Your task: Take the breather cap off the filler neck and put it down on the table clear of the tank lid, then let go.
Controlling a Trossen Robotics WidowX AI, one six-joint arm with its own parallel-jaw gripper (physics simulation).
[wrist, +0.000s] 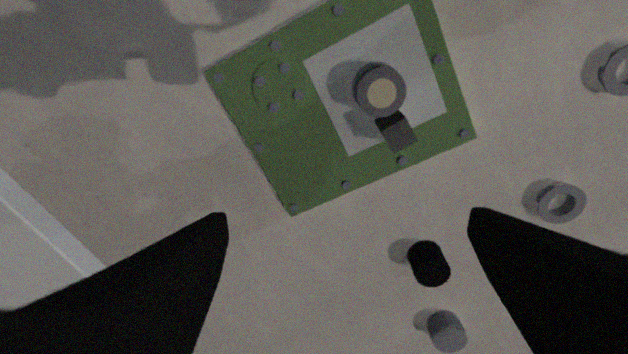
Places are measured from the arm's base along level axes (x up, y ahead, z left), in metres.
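Pixels of known places: gripper, fingertip midpoint: (347, 222).
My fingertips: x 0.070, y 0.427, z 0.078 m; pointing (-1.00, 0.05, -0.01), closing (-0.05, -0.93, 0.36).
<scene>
Behind a point stands the place of what it marks.
The tank lid (260, 127) {x -0.207, y 0.522, z 0.080 m} is a green plate with small grey studs and a pale square panel, upper middle of the wrist view. A round grey piece with a beige centre, which looks like the breather cap (381, 92) {x -0.162, y 0.384, z 0.086 m}, stands upright on the pale panel. It hides the filler neck beneath it. A small dark block (398, 134) {x -0.156, y 0.382, z 0.130 m} juts out beside it toward the lid's near edge. My gripper (347, 222) {x 0.070, y 0.427, z 0.078 m} is open with nothing between its black fingers. Its fingertips show below the lid's near edge in the view, apart from the cap.
A black cylinder (429, 263) {x -0.182, y 0.393, z 0.312 m} and a grey cylinder (447, 331) {x -0.190, y 0.400, z 0.438 m} stand on the table (300, 280) {x -0.222, y 0.572, z 0.311 m}. A grey ring (576, 202) {x -0.206, y 0.210, z 0.304 m} lies right of the lid, and another ring-shaped piece (609, 75) {x -0.206, y 0.165, z 0.166 m} is at the right edge. A pale raised edge (55, 232) runs along the left. Shadows fall at upper left.
</scene>
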